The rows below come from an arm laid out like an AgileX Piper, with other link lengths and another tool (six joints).
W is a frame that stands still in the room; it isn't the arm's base.
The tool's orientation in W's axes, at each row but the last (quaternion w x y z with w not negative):
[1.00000 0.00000 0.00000 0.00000]
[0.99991 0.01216 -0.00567 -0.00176]
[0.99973 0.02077 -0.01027 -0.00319]
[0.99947 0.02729 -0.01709 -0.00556]
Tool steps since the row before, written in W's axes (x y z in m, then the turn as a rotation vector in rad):
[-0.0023 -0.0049 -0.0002 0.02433 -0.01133 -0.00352]
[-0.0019 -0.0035 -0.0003 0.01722 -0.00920 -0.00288]
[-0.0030 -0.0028 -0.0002 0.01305 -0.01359 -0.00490]
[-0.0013 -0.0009 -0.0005 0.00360 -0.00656 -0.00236]
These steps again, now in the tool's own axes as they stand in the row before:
[-0.0023 -0.0049 -0.0002 0.02433 -0.01133 -0.00352]
[-0.0019 -0.0035 -0.0002 0.01722 -0.00921 -0.00285]
[-0.0030 -0.0028 0.0000 0.01304 -0.01370 -0.00460]
[-0.0013 -0.0009 -0.0004 0.00360 -0.00664 -0.00212]

